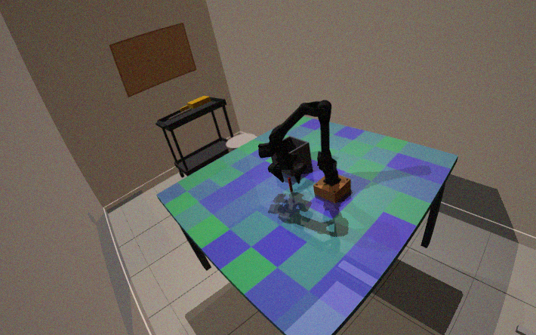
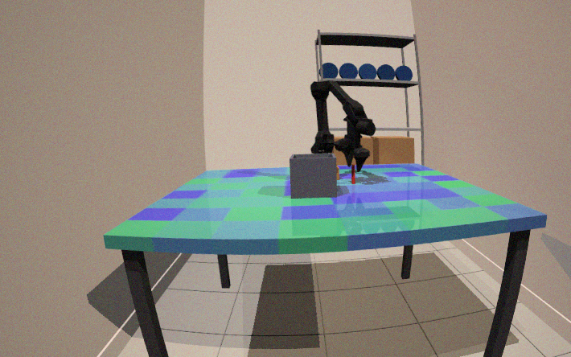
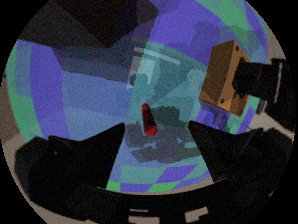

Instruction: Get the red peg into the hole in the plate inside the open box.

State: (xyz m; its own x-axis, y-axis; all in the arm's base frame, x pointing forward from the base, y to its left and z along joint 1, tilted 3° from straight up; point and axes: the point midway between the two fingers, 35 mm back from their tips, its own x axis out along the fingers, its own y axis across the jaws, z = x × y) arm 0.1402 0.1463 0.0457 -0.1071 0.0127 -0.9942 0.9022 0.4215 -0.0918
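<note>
My gripper tip is now 10 mm short of the red peg and 20 mm above it. The rest, counted from my gripper tip: light grey plate: 200 mm ahead, 150 mm to the right, 10 mm below.
</note>
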